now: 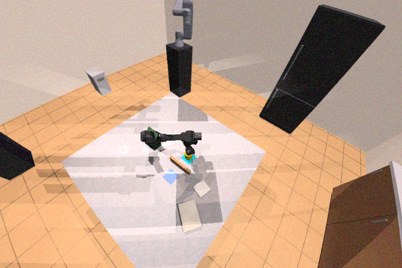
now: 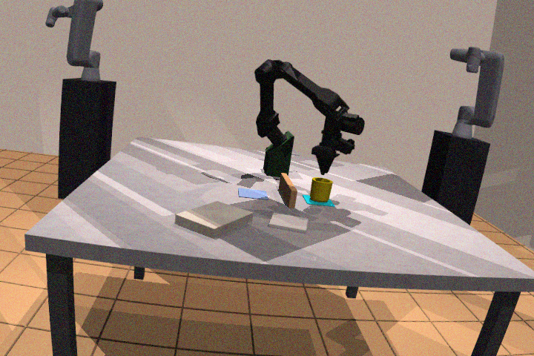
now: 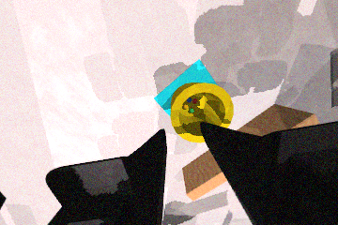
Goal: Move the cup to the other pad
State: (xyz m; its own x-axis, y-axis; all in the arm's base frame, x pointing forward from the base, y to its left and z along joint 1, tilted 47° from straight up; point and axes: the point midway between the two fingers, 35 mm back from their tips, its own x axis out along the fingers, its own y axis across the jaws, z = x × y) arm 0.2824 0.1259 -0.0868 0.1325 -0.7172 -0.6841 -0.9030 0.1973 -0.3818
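Now: the yellow cup 50 mm below my gripper tip, 20 mm ahead of it and 10 mm to the right of it. From my gripper tip the other things lie so: wooden bar 120 mm to the right, 70 mm below, 40 mm ahead; cyan pad 100 mm below, 30 mm ahead, 10 mm to the right; small white tile 290 mm ahead, 120 mm to the right, 80 mm below.
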